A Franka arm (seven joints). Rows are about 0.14 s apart.
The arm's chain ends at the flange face. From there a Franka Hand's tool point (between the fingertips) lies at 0.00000 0.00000 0.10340 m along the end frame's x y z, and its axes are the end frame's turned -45 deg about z.
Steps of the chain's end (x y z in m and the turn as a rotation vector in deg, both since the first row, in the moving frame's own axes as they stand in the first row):
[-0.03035, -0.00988, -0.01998, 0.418, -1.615, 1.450]
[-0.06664, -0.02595, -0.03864, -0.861, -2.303, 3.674]
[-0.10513, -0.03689, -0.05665, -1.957, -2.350, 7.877]
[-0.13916, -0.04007, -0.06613, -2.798, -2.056, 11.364]
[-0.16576, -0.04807, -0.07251, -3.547, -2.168, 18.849]
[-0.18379, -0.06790, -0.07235, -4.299, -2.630, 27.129]
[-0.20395, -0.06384, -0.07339, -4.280, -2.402, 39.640]
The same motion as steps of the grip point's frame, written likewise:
[-0.01597, -0.03106, -0.02002, 1.438, -0.846, 1.450]
[-0.03275, -0.06744, -0.03874, 1.020, -2.237, 3.674]
[-0.05369, -0.10130, -0.05680, 0.278, -3.046, 7.877]
[-0.07631, -0.12641, -0.06632, -0.525, -3.432, 11.364]
[-0.09066, -0.15066, -0.07278, -0.975, -4.041, 18.849]
[-0.09095, -0.17798, -0.07274, -1.180, -4.900, 27.129]
[-0.10772, -0.18998, -0.07375, -1.328, -4.725, 39.640]

